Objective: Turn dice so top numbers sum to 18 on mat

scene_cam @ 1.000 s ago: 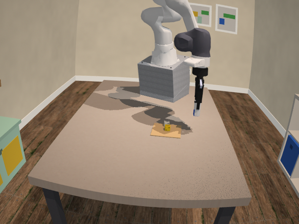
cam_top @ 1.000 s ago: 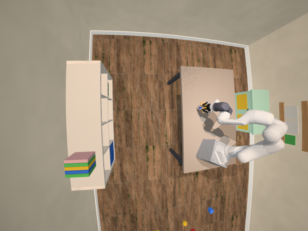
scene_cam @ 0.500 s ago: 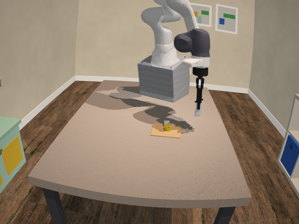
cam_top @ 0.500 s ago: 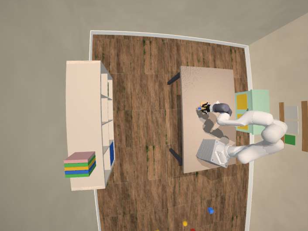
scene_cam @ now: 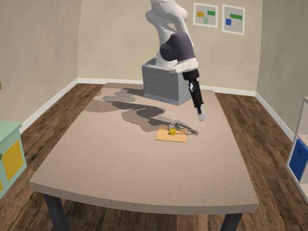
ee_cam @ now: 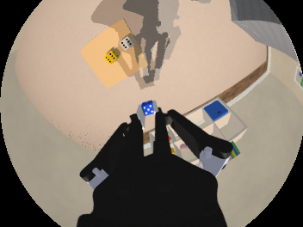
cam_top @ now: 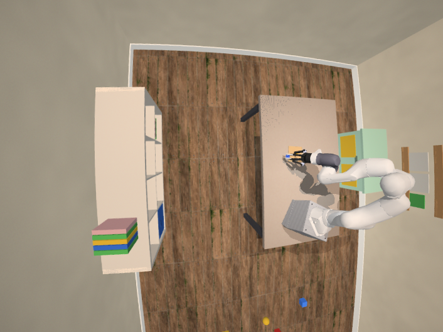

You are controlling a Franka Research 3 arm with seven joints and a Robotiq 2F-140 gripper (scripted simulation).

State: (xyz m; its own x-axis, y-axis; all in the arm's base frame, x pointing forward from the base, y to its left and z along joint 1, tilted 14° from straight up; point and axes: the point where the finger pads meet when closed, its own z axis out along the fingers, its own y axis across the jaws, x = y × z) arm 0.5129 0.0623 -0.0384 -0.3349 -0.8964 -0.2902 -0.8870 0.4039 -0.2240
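My hand is 1 cm to the right of the blue die and 2 cm above it. The rest, counted from my hand: white die: 5 cm behind, 12 cm to the right, 10 cm below; then yellow die: 13 cm to the right, 10 cm below; then mat: 13 cm to the right, 11 cm below.
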